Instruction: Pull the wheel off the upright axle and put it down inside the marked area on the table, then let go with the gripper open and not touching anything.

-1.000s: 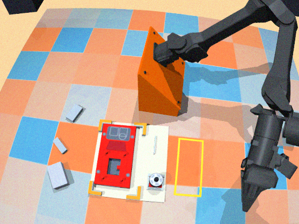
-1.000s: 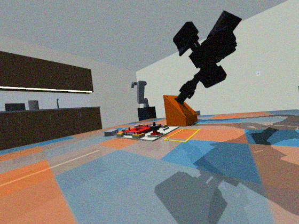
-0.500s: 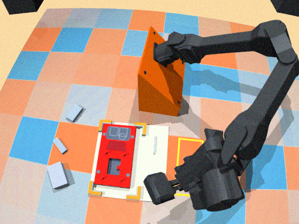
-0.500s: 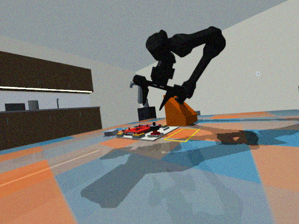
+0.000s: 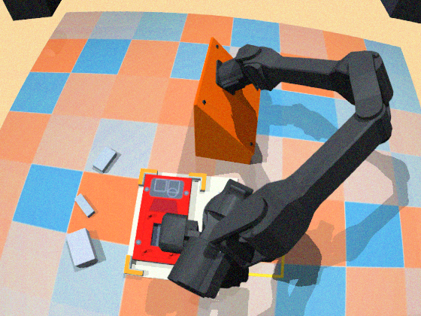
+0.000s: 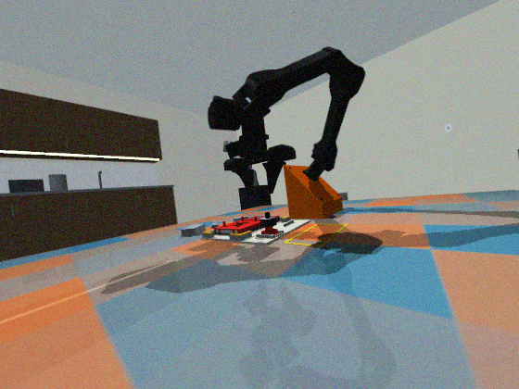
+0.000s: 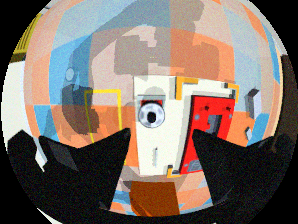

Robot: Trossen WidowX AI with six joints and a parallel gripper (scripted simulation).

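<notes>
Right now the wheel is 10 mm to the left of my gripper tip and 70 mm below it. The rest, counted from my gripper tip: upright axle (10 mm to the left, 70 mm below).
</notes>
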